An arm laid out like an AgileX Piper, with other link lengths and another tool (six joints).
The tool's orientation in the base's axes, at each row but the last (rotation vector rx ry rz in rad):
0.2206 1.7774 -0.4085
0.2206 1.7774 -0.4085
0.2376 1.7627 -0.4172
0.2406 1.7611 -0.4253
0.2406 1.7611 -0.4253
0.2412 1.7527 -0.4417
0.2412 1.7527 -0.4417
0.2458 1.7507 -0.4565
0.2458 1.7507 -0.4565
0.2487 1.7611 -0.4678
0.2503 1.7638 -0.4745
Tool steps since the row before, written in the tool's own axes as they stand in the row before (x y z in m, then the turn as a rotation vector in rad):
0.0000 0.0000 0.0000 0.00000 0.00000 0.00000
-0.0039 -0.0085 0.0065 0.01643 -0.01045 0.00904
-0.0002 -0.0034 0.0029 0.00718 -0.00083 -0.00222
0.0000 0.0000 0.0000 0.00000 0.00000 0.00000
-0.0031 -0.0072 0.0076 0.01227 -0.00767 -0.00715
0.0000 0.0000 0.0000 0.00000 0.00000 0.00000
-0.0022 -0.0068 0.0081 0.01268 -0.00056 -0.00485
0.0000 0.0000 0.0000 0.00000 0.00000 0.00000
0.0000 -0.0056 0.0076 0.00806 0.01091 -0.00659
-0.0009 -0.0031 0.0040 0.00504 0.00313 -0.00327
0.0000 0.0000 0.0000 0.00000 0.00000 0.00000
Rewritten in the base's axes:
0.0000 0.0000 0.0000 0.00000 0.00000 0.00000
0.0037 -0.0101 0.0038 0.00033 -0.01422 -0.01608
0.0014 -0.0043 0.0002 -0.00397 -0.00032 -0.00643
0.0000 0.0000 0.0000 0.00000 0.00000 0.00000
0.0047 -0.0095 0.0027 -0.01219 -0.00487 -0.00940
0.0000 0.0000 0.0000 0.00000 0.00000 0.00000
0.0050 -0.0094 0.0018 -0.00743 0.00057 -0.01136
0.0000 0.0000 0.0000 0.00000 0.00000 0.00000
0.0045 -0.0083 -0.0004 -0.00328 0.01200 -0.00853
0.0025 -0.0045 0.0007 -0.00282 0.00382 -0.00483
0.0000 0.0000 0.0000 0.00000 0.00000 0.00000

